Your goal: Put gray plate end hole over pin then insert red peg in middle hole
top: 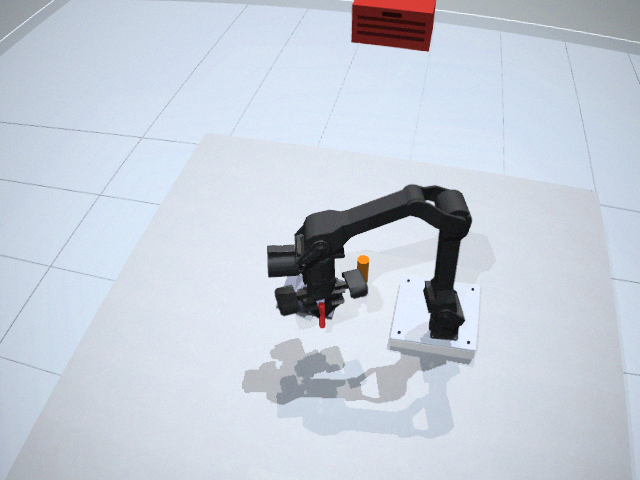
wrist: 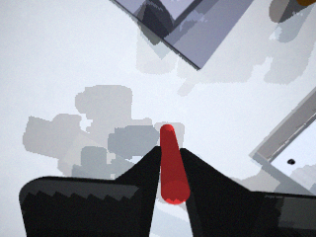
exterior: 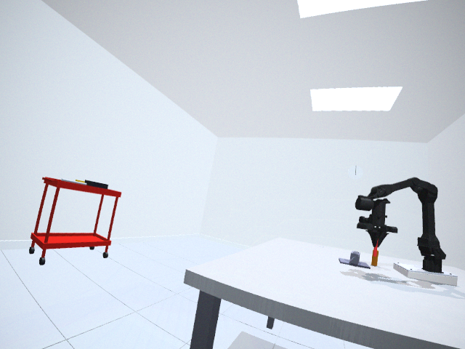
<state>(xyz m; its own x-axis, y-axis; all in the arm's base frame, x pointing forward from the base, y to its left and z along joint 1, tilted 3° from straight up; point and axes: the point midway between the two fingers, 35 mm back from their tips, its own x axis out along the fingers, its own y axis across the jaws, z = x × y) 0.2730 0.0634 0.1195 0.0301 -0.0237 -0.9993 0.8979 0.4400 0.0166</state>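
Right now the gray plate is 14 cm to the right of my gripper tip, 7 cm below it and 5 cm ahead of it. The rest, counted from my gripper tip: orange cylinder: 21 cm to the right, 7 cm below, 7 cm behind; red peg: right at my gripper tip; square base: 13 cm to the right, 10 cm below, 6 cm ahead.
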